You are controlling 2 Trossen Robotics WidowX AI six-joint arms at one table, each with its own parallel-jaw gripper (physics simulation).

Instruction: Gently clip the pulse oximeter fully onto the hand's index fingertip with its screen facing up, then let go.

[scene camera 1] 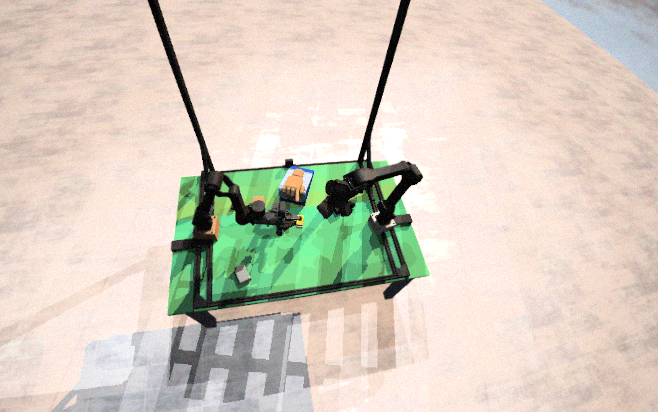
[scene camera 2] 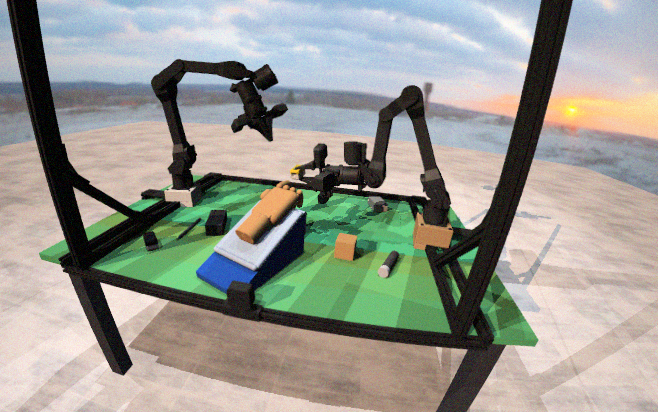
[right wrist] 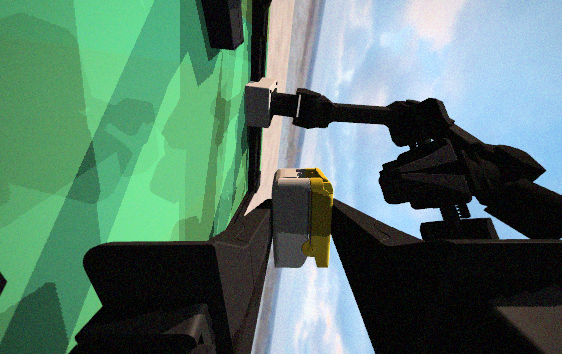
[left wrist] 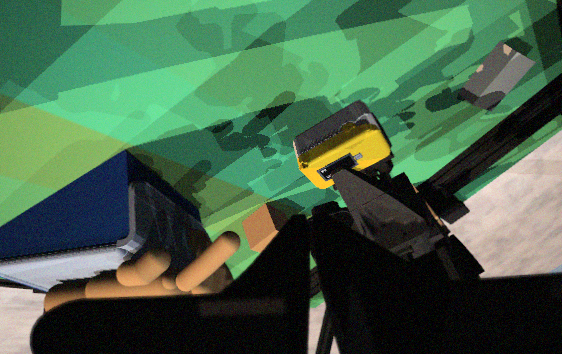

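Pixels of known places: left gripper, between the fingertips: [scene camera 2: 271, 141] [right wrist: 394, 174] [left wrist: 309, 227]; right gripper, between the fingertips: [scene camera 1: 299, 220] [scene camera 2: 297, 173] [right wrist: 300, 205] [left wrist: 330, 151]; left arm's base, origin of its link: [scene camera 1: 383, 219] [scene camera 2: 182, 186] [right wrist: 272, 103]; right arm's base, origin of its link: [scene camera 1: 204, 224] [scene camera 2: 434, 221].
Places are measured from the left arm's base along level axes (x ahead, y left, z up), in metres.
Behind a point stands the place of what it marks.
Observation:
The pulse oximeter [scene camera 1: 300, 220] @[z 0.111, x 0.425, y -0.076 m] [scene camera 2: 295, 171] @[z 0.105, x 0.419, y -0.107 m] [left wrist: 357, 150] @[z 0.112, x 0.424, y -0.070 m] [right wrist: 321, 215] @[z 0.105, x 0.436, y -0.096 m] has a yellow shell with a small dark screen and a grey-white shell; yellow is uppermost in scene camera 2. My right gripper [scene camera 1: 298, 222] @[z 0.094, x 0.424, y -0.087 m] [scene camera 2: 301, 176] @[z 0.094, x 0.424, y -0.087 m] is shut on it, holding it in the air, apart from the hand. The tan hand [scene camera 1: 294, 187] @[z 0.102, x 0.388, y -0.265 m] [scene camera 2: 270, 211] @[z 0.074, x 0.369, y -0.352 m] lies on a wedge, its index finger [left wrist: 209, 261] extended. My left gripper [scene camera 2: 271, 138] @[z 0.189, x 0.336, y -0.060 m] is shut and empty, raised above and beyond the hand in scene camera 2. Its fingers hide part of the hand in the left wrist view.
The blue wedge [scene camera 2: 285, 255] @[z -0.026, x 0.407, y -0.387 m] [left wrist: 65, 225] @[z 0.000, x 0.296, y -0.307 m] carries a white pad. An orange block [scene camera 2: 345, 246] @[z -0.019, x 0.559, y -0.349 m] [left wrist: 259, 230] @[z -0.026, x 0.541, y -0.317 m] and a dark cylinder [scene camera 2: 390, 262] @[z -0.034, x 0.669, y -0.397 m] lie right of it. A black box [scene camera 2: 216, 222] @[z -0.025, x 0.193, y -0.228 m], a thin black stick [scene camera 2: 189, 228] @[z -0.052, x 0.105, y -0.222 m] and a small black block [scene camera 2: 150, 241] @[z -0.031, x 0.046, y -0.344 m] lie left. A grey block [scene camera 1: 242, 274] @[z -0.028, x 0.736, y 0.025 m] lies farther off.

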